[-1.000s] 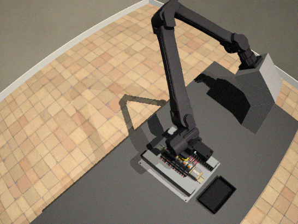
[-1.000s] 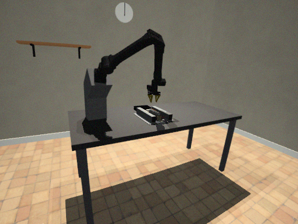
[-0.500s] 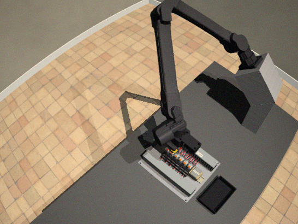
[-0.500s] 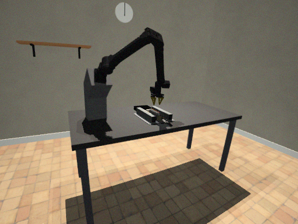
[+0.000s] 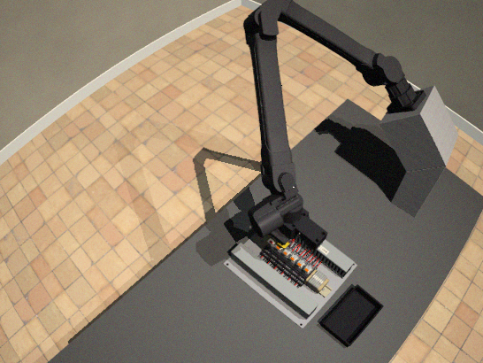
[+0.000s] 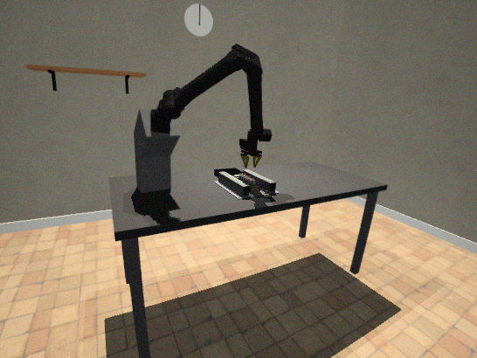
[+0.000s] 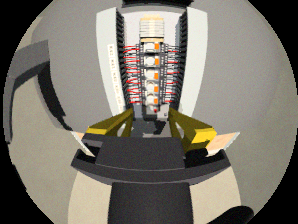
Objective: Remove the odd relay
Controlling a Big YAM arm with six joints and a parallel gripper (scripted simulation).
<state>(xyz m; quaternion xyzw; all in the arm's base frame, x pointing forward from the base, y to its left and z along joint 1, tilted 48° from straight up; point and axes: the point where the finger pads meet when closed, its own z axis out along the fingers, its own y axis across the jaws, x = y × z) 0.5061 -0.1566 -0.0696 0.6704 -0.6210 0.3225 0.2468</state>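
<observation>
Now: hand 40 mm to the left of the relay and 90 mm above it. Also, from my hand: black tray 10 mm ahead, 300 mm to the left, 120 mm below.
</observation>
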